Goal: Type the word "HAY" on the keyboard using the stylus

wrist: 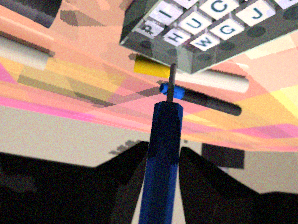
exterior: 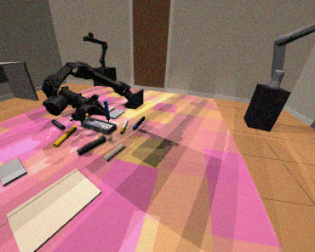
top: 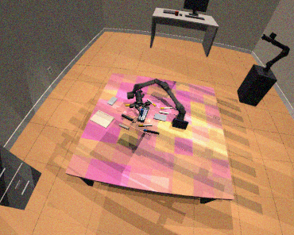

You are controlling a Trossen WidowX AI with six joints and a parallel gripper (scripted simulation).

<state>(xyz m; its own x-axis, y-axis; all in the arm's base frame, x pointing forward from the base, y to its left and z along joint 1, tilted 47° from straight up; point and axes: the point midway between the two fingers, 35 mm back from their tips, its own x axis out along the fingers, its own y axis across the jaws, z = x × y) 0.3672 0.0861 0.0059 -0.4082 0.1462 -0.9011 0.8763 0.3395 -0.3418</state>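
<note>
The blue stylus lies 1 cm below my gripper tip. The rest, counted from my gripper tip: yellow marker 15 cm to the right, 13 cm ahead, 8 cm below; blue-tipped pen 10 cm to the left, 10 cm behind, 8 cm below; white sheet 35 cm ahead, 10 cm to the left, 9 cm below.
</note>
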